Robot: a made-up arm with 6 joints.
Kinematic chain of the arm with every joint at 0, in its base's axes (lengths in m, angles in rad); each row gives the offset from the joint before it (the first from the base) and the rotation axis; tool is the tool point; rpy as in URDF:
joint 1: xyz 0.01 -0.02 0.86 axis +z
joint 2: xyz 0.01 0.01 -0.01 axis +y
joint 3: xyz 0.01 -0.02 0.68 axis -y
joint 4: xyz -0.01 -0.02 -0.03 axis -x
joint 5: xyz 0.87 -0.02 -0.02 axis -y
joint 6: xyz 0 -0.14 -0.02 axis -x
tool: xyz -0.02 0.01 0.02 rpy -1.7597 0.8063 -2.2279
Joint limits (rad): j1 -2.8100..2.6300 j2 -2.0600..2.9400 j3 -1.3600..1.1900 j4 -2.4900..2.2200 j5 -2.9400..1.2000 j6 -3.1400..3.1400
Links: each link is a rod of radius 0.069 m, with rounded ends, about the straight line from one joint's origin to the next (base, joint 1, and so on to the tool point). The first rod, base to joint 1, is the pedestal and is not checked.
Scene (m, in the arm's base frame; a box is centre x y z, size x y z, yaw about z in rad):
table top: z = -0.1
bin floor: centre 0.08 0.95 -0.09 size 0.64 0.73 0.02 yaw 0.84
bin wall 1: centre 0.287 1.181 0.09 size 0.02 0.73 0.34 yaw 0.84
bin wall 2: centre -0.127 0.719 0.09 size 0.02 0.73 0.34 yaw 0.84
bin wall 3: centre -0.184 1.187 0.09 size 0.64 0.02 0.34 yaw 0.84
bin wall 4: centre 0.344 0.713 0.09 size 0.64 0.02 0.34 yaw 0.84
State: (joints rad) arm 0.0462 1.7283 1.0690 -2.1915 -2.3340 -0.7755
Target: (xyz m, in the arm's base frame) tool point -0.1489 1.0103 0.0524
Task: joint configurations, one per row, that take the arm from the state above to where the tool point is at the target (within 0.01 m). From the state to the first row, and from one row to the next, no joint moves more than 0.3 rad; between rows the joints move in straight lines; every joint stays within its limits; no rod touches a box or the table.
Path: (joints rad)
1: 0.1500 1.5021 0.8078 -2.0268 -2.4206 -0.8049
2: 0.2538 1.2759 0.5465 -1.8621 -2.5071 -0.8343
3: 0.3575 1.0497 0.2853 -1.6974 -2.5937 -0.8636
4: 0.4613 0.8234 0.0240 -1.5327 -2.6803 -0.8930
5: 0.5651 0.5972 -0.2372 -1.3680 -2.7669 -0.9224
6: 0.6689 0.3710 -0.4985 -1.2033 -2.8534 -0.9518
7: 0.7726 0.1448 -0.7597 -1.0386 -2.9400 -0.9812
8: 0.9459 0.4218 -0.5015 -1.2947 -2.8170 -0.9461
9: 1.1191 0.6988 -0.2432 -1.5509 -2.6940 -0.9110
10: 1.2924 0.9758 0.0150 -1.8070 -2.5711 -0.8759
11: 1.4656 1.2528 0.2732 -2.0631 -2.4481 -0.8408
12: 1.6388 1.5298 0.5315 -2.3192 -2.3251 -0.8057

